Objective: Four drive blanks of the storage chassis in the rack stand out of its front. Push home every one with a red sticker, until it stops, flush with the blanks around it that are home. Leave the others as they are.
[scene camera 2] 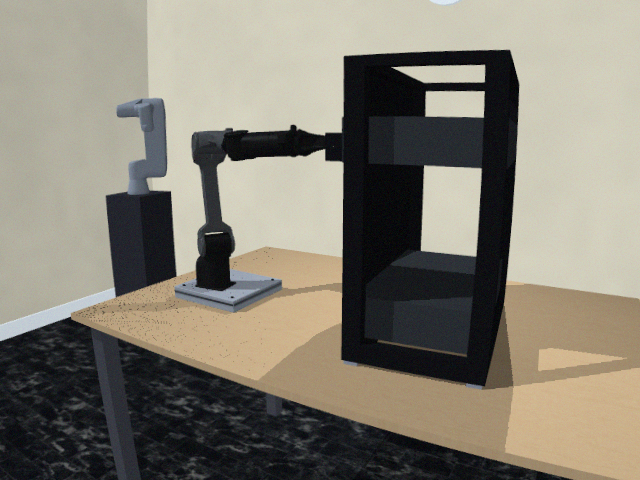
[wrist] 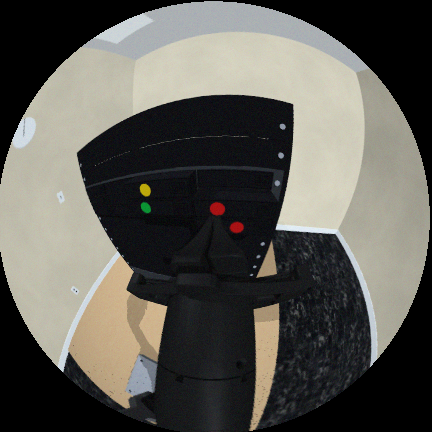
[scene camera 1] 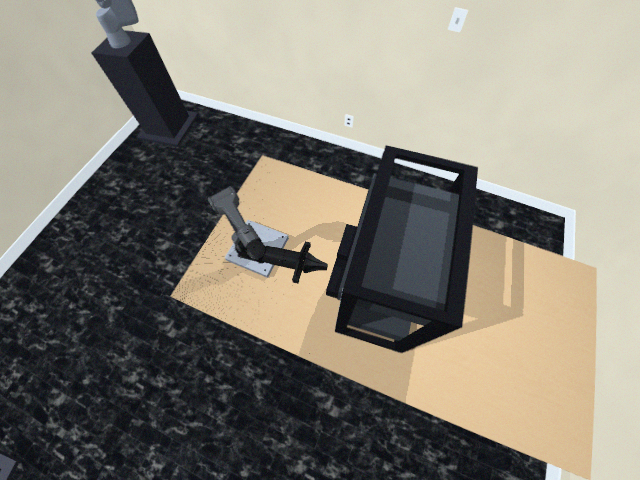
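The black rack (scene camera 1: pixel 465 253) (scene camera 2: pixel 354 217) (wrist: pixel 225 115) holds the storage chassis (scene camera 1: pixel 421 242) (scene camera 2: pixel 429 142) in its upper part. In the wrist view two blanks carry red stickers: an upper one (wrist: pixel 217 208) and a lower one (wrist: pixel 236 227) slightly to its right. A yellow-stickered blank (wrist: pixel 145 190) stands above a green-stickered blank (wrist: pixel 145 207) at the left. Protruding dark blanks also show in scene camera 1 (scene camera 1: pixel 337 279) and scene camera 2 (scene camera 2: pixel 333 146). My gripper (scene camera 1: pixel 326 266) (scene camera 2: pixel 324 139) (wrist: pixel 215 221) is shut and empty, its tips just below the upper red sticker in the wrist view and close before the blanks; contact is unclear.
The rack stands on the wooden table (scene camera 1: pixel 372 361) (scene camera 2: pixel 222 341), with another grey unit (scene camera 2: pixel 418 322) low inside it. My arm's base plate (scene camera 1: pixel 268 266) (scene camera 2: pixel 232 299) is in front of the rack. Another robot arm (scene camera 1: pixel 117 31) (scene camera 2: pixel 155 139) stands on a dark pedestal (scene camera 1: pixel 142 82) (scene camera 2: pixel 139 237) farther off.
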